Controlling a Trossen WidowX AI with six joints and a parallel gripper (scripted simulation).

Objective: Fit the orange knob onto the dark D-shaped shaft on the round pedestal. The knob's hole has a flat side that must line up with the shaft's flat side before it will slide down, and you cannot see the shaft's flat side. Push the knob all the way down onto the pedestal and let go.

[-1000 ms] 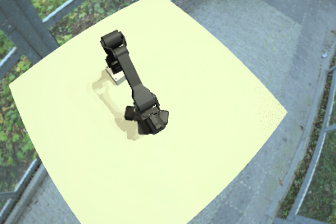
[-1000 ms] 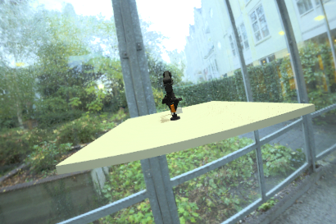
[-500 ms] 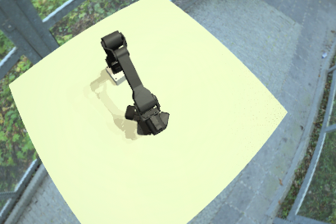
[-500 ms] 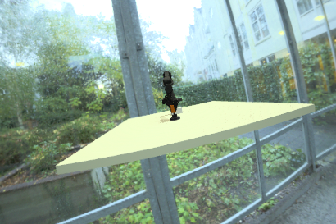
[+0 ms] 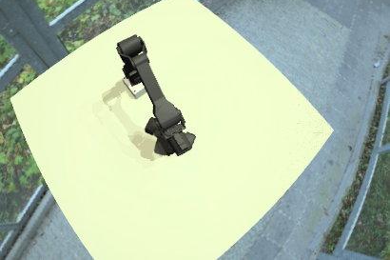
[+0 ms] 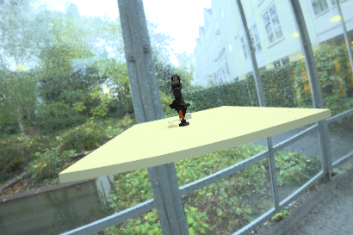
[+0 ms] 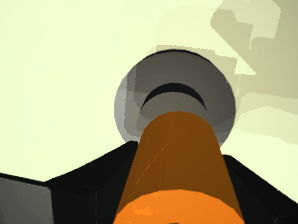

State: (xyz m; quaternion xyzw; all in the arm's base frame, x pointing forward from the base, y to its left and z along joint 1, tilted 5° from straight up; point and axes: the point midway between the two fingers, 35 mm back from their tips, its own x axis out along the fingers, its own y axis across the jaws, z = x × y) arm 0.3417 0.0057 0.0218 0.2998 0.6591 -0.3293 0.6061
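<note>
My gripper tip is 2 cm below the orange knob. Round my gripper tip: pedestal (4 cm below, 1 cm ahead).
</note>
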